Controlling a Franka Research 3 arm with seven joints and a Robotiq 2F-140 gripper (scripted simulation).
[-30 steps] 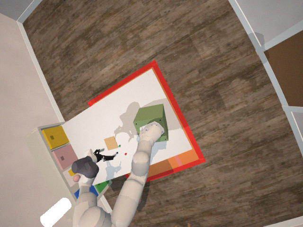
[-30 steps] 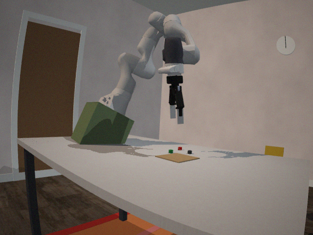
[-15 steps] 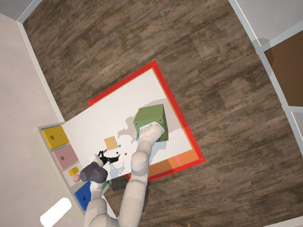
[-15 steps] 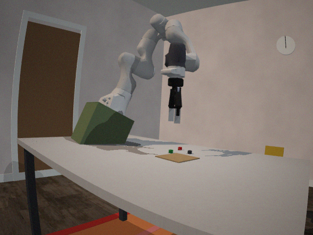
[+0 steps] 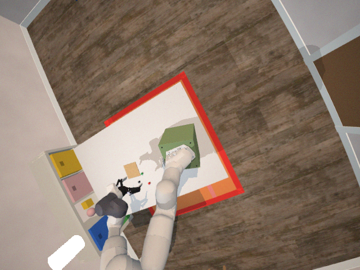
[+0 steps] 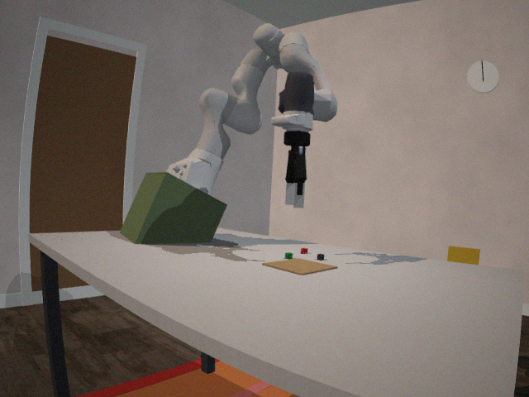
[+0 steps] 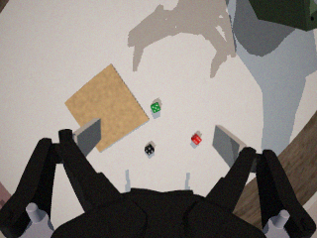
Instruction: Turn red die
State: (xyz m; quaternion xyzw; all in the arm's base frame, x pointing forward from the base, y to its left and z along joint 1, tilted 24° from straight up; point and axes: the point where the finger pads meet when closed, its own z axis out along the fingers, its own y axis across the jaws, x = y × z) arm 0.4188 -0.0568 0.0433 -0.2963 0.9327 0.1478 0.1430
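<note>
Right now my hand is 15 cm above the green die and 1 cm to the left of it. Also, from my hand: tan mat (16 cm below, 9 cm to the right, 7 cm ahead); then black die (15 cm below, 8 cm ahead, 4 cm to the left); then red die (15 cm below, 11 cm to the left, 1 cm behind).
</note>
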